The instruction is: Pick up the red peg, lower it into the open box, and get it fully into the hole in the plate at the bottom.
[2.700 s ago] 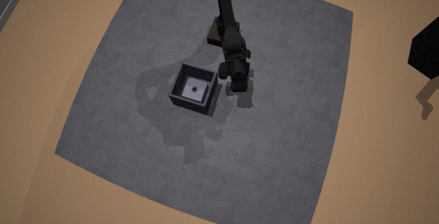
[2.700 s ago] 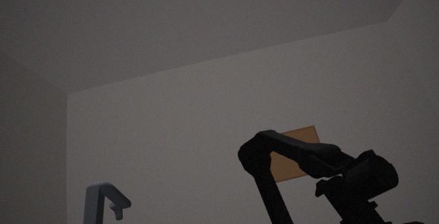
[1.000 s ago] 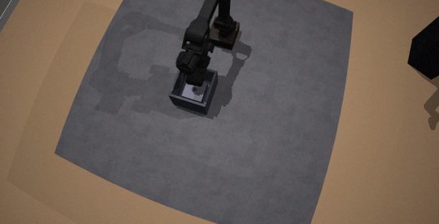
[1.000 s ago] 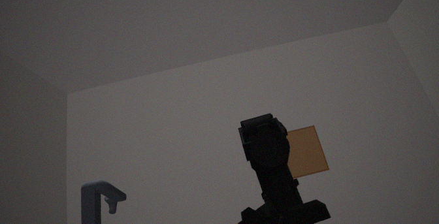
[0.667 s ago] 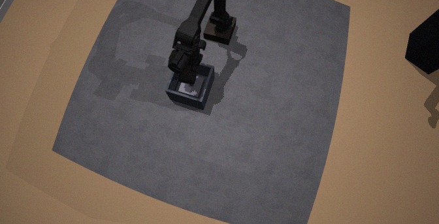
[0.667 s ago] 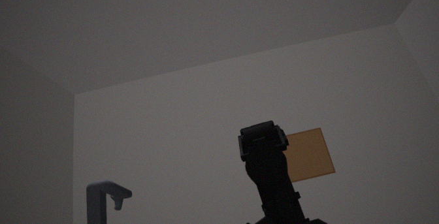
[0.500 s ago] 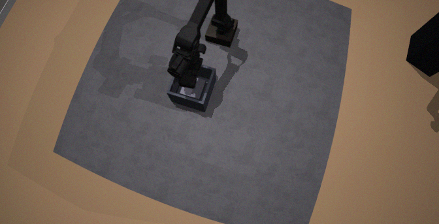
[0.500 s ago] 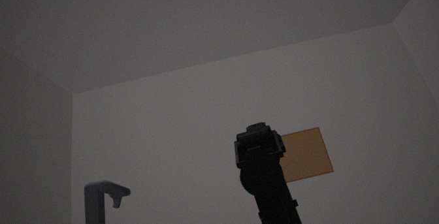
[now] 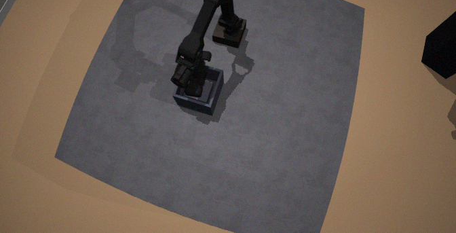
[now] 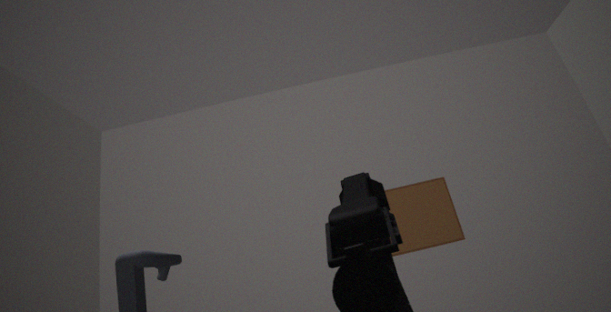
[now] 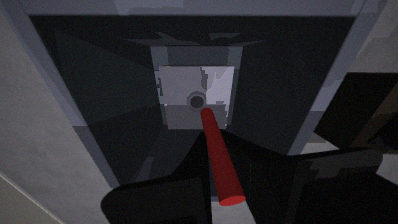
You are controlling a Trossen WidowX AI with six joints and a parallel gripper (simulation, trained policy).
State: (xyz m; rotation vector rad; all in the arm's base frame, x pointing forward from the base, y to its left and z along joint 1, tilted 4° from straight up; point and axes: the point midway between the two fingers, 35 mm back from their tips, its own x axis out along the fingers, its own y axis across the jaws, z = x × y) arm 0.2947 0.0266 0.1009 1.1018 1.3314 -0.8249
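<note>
My gripper tip is now 20 mm short of the plate, 10 mm to the left of it and 70 mm above it. The rest, counted from my gripper tip: red peg: 10 mm to the right, 20 mm above.
</note>
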